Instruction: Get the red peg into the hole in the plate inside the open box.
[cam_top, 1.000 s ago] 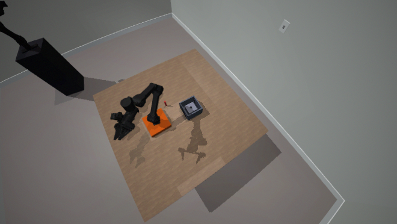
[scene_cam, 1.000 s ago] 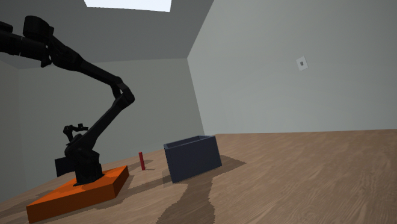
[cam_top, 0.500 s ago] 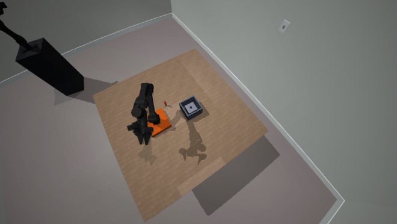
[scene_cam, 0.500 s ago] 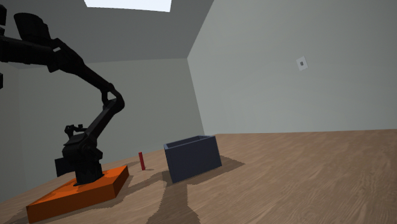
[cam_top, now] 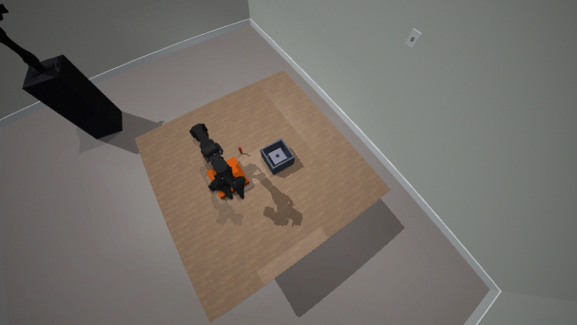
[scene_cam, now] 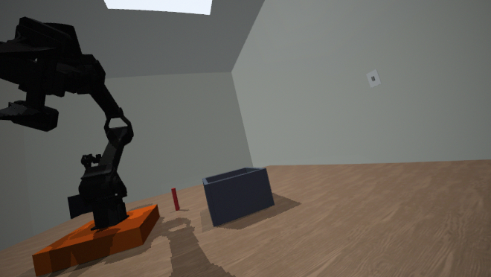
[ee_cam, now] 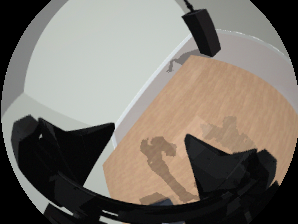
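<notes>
The red peg lies 390 mm to the left of my gripper tip, 260 mm below it and 90 mm ahead of it. Also, from my gripper tip: dark blue box: 300 mm ahead, 280 mm below, 250 mm to the left; light grey plate: 300 mm ahead, 260 mm below, 250 mm to the left.
</notes>
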